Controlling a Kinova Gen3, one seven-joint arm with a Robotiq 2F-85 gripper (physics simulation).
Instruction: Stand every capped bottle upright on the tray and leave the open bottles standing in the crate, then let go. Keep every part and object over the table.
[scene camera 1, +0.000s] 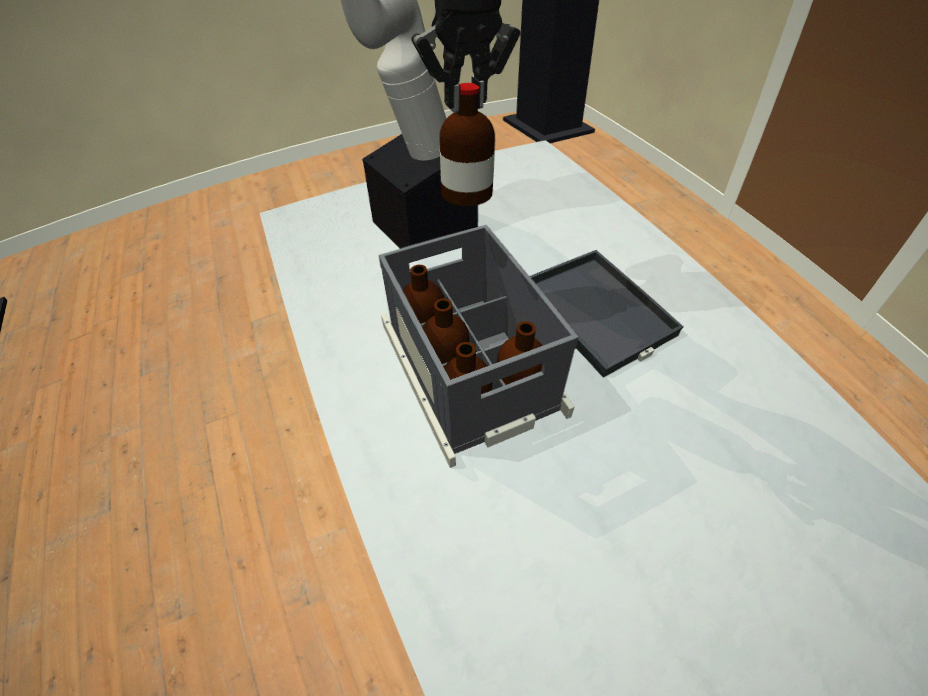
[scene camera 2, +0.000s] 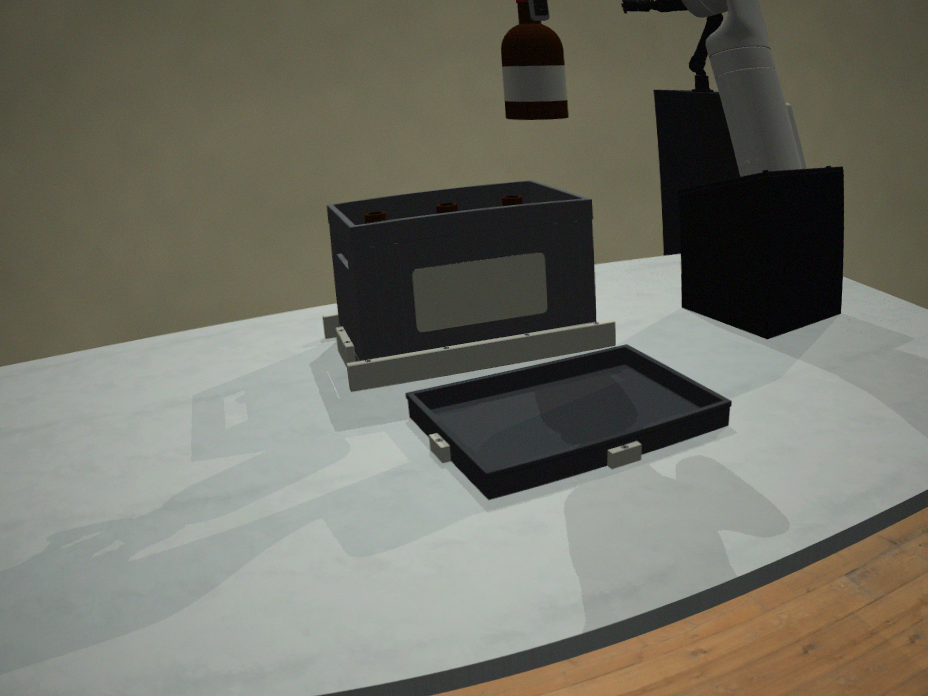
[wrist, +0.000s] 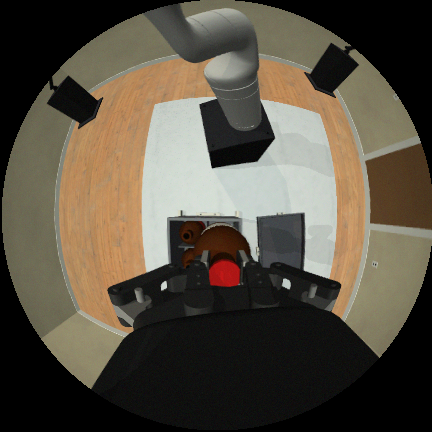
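Pixels of known places: gripper, fingertip midpoint: (scene camera 1: 465, 108) (scene camera 2: 534, 21) (wrist: 222, 258); arm's base at its link origin: (scene camera 1: 431, 146) (scene camera 2: 771, 174) (wrist: 244, 116).
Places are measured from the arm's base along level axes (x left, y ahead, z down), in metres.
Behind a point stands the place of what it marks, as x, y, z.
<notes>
My gripper (scene camera 1: 468, 95) @[-0.088, 0.296, -0.200] (wrist: 222, 258) @[-0.088, 0.296, -0.200] is shut on the neck of a brown bottle with a red cap and a white label. This capped bottle (scene camera 1: 467, 146) @[-0.107, 0.334, -0.166] (scene camera 2: 534, 71) @[-0.056, 0.319, -0.135] (wrist: 222, 240) @[-0.087, 0.279, -0.190] hangs upright, high above the crate. The grey crate (scene camera 1: 511, 404) @[-0.153, 0.532, 0.120] (scene camera 2: 464, 239) @[-0.050, 0.421, 0.051] holds several open brown bottles: three in the left row in scene camera 1 (scene camera 1: 421, 295) @[-0.183, 0.320, 0.069] (scene camera 1: 445, 333) @[-0.188, 0.408, 0.070] (scene camera 1: 465, 363) @[-0.200, 0.487, 0.045] and one (scene camera 1: 524, 348) @[-0.112, 0.496, 0.060] in the right row near the front. They stand upright. The dark tray (scene camera 1: 610, 307) @[0.161, 0.409, 0.190] (scene camera 2: 569, 419) @[0.140, 0.404, 0.190] (wrist: 281, 240) @[0.138, 0.377, 0.190] beside the crate holds no bottle.
Pale fixture strips (scene camera 1: 419, 397) @[-0.248, 0.426, 0.166] (scene camera 2: 479, 357) @[-0.038, 0.418, 0.180] line the crate's base. Small blocks (scene camera 1: 646, 353) @[0.133, 0.534, 0.180] (scene camera 2: 623, 454) @[0.240, 0.406, 0.184] touch the tray's outer sides. The black robot base (scene camera 1: 404, 194) @[-0.103, 0.090, 0.034] (scene camera 2: 760, 250) @[0.052, 0.075, 0.085] (wrist: 235, 140) @[-0.031, 0.072, 0.010] stands behind the crate in scene camera 1. The table edge (scene camera 2: 599, 635) @[0.428, 0.537, 0.202] runs across the lower right in scene camera 2.
</notes>
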